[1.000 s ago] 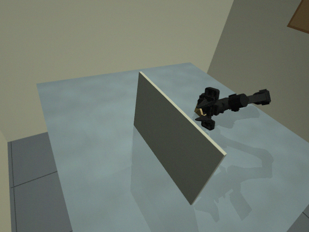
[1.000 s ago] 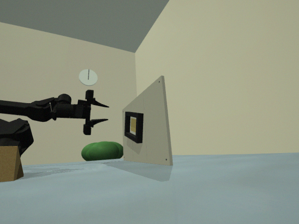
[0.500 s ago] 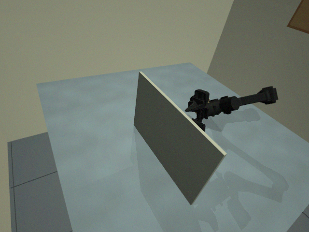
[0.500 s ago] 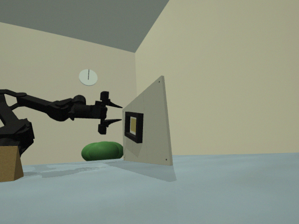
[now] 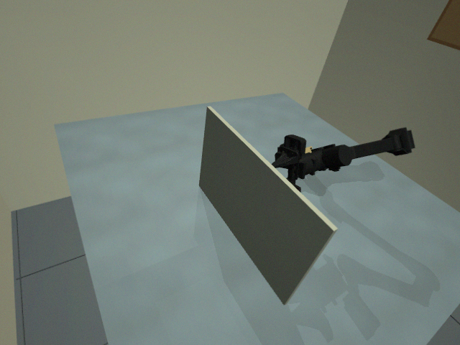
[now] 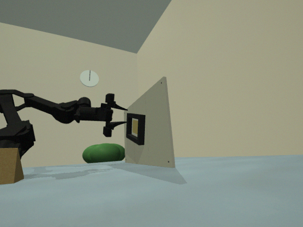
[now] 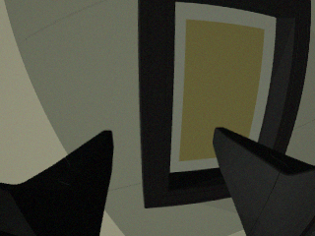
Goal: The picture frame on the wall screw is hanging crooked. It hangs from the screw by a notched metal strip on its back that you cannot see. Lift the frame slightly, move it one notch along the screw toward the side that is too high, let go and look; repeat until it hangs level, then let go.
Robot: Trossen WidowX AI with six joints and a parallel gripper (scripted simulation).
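Now: gripper tip 50 mm short of the picture frame, 50 mm above it and 10 mm to the right of it. Also, from my gripper tip: wall panel: 60 mm below, 60 mm ahead.
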